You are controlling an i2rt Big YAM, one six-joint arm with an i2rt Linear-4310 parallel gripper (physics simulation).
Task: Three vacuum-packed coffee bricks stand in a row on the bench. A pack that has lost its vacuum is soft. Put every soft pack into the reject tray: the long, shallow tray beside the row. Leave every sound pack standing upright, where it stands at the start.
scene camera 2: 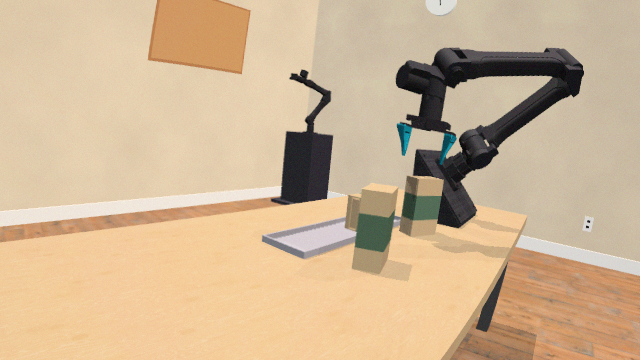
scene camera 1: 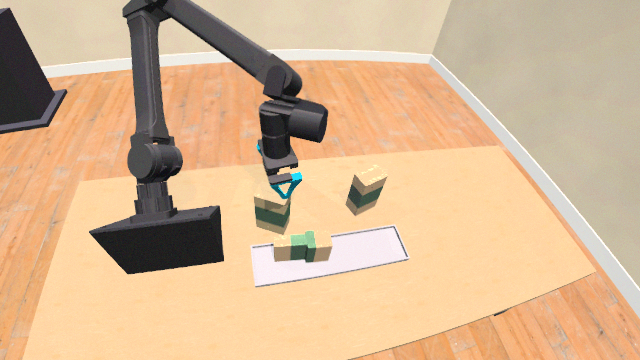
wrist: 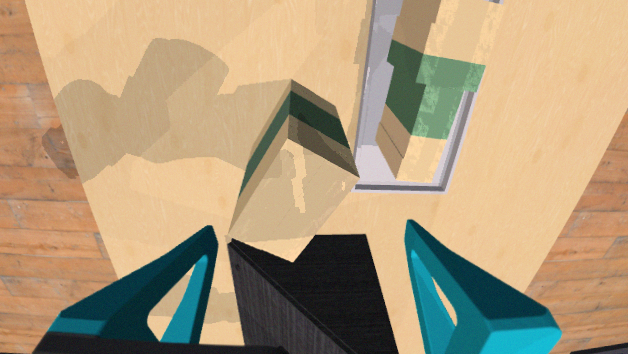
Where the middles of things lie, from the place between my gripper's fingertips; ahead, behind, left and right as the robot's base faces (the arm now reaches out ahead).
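My gripper's sitting 20 cm above the reject tray (scene camera 1: 356, 250), and it's also 12 cm short of the tray and 12 cm to the left of it.
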